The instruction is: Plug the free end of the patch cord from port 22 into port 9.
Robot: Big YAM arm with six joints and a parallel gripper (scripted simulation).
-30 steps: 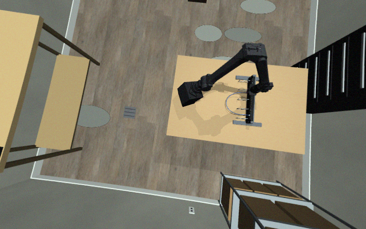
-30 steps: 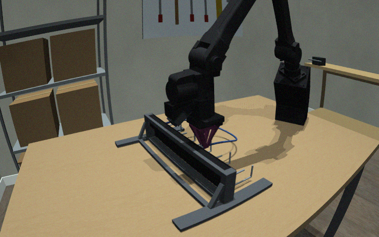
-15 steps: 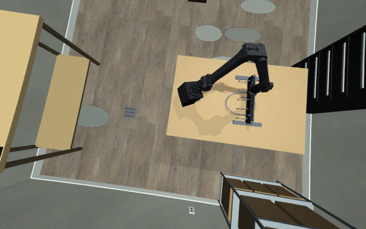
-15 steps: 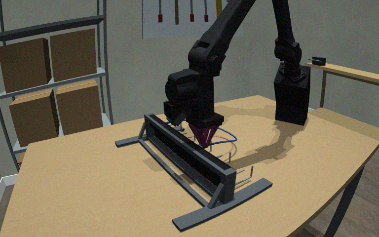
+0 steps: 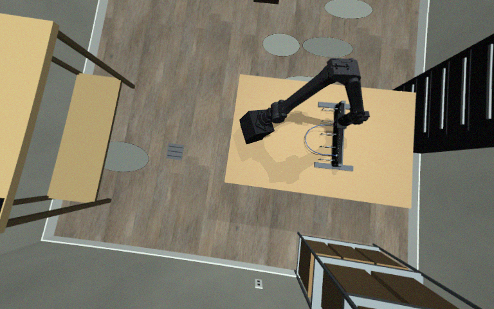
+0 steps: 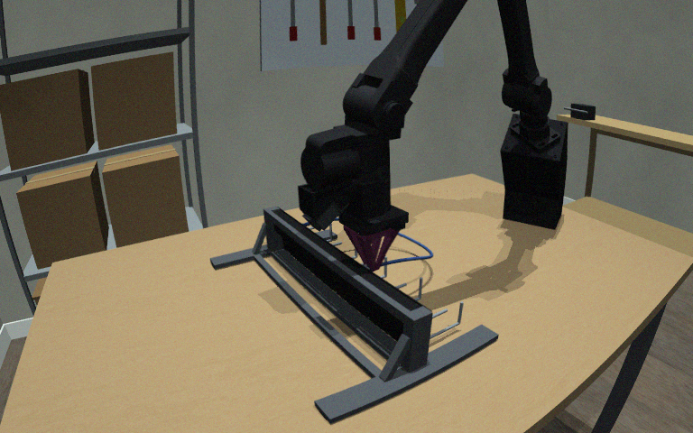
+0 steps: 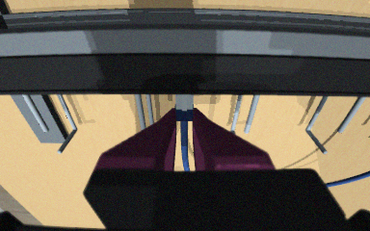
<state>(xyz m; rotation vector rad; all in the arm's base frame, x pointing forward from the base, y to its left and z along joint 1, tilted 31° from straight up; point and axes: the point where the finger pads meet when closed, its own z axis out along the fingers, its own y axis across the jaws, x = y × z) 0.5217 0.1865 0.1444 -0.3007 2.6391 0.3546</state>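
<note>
The grey plug lies 2 cm ahead of my hand and 1 cm to the left of it.
</note>
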